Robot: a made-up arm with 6 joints. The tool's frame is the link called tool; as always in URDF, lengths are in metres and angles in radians.
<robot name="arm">
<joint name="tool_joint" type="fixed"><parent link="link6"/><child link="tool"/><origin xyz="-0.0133 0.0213 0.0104" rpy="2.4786 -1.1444 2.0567"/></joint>
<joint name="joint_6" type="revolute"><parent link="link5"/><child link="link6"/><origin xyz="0.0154 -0.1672 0.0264"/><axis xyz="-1 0 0"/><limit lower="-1.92" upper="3.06" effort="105" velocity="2.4"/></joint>
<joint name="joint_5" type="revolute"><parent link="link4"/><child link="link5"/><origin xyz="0.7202 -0.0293 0.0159"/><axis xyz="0 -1 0"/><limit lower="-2.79" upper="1.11" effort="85" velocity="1.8"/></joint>
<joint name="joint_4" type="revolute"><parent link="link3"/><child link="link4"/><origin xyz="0.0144 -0.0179 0.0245"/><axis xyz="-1 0 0"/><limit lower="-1.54" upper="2.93" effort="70" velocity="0.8"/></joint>
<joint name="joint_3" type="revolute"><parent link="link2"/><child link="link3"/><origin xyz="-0.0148 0.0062 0.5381"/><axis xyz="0 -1 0"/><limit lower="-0.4" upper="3.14" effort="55" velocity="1.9"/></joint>
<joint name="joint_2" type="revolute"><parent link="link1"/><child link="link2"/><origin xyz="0.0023 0.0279 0.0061"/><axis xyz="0 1 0"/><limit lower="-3.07" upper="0.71" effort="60" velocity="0.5"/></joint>
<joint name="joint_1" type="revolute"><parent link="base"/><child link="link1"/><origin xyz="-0.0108 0.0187 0.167"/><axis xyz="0 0 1"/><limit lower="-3.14" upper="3.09" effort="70" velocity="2.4"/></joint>
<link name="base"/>
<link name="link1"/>
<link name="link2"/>
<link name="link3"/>
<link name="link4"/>
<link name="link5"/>
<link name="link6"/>
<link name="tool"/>
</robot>
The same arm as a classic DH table. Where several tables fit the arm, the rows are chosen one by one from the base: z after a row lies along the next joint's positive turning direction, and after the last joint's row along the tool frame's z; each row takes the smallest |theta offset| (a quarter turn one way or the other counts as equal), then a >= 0, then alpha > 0; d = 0 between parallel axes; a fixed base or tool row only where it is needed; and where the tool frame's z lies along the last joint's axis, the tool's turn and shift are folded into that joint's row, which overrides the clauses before.
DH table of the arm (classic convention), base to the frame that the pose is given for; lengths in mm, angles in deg. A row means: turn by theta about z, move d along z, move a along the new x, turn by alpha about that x. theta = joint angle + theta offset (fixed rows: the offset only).
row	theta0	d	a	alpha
base (fixed)	-59.99	0	-21.6	0
joint_1	59.99	173.1	2.3	-90
joint_2	88.42	0	-538.3	180
joint_3	-1.58	-16.2	-24.5	90
joint_4	0	-734.6	-15.9	-90
joint_5	0	196.5	-26.4	90
joint_6	19.47	1.5	-16.9	102.07
tool (fixed)	168.61	17	0	0
Joint limits (deg, base to tool): -179.91..177.04 -175.9..40.68 -22.92..179.91 -88.24..167.88 -159.86..63.6 -110.01..175.33

